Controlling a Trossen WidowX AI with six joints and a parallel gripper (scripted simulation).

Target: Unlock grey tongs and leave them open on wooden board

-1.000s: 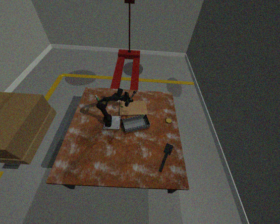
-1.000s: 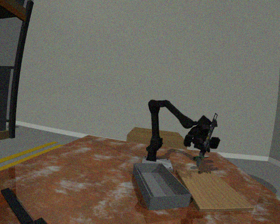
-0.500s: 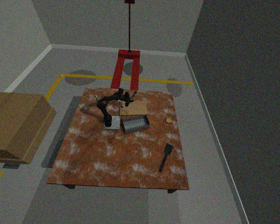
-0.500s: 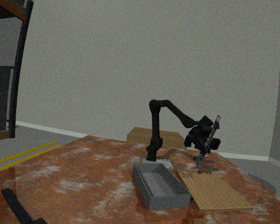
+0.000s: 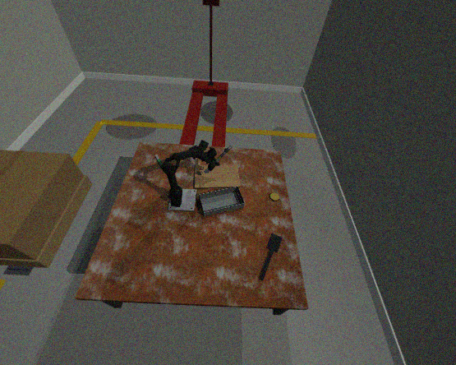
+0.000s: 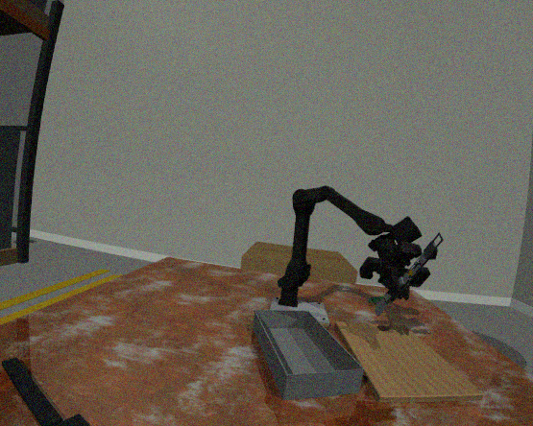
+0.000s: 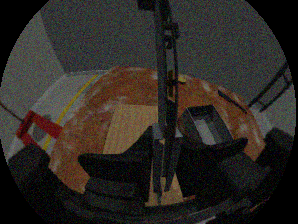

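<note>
Now: gripper tip 20 mm past the wooden board, 20 mm to the right of it and 160 mm above it. From my gripper tip the other things lie so: yellow disc: 450 mm ahead, 130 mm to the right, 150 mm below; grey roasting tin: 50 mm ahead, 240 mm to the right, 140 mm below; black spatula: 410 mm ahead, 580 mm to the right, 160 mm below.
</note>
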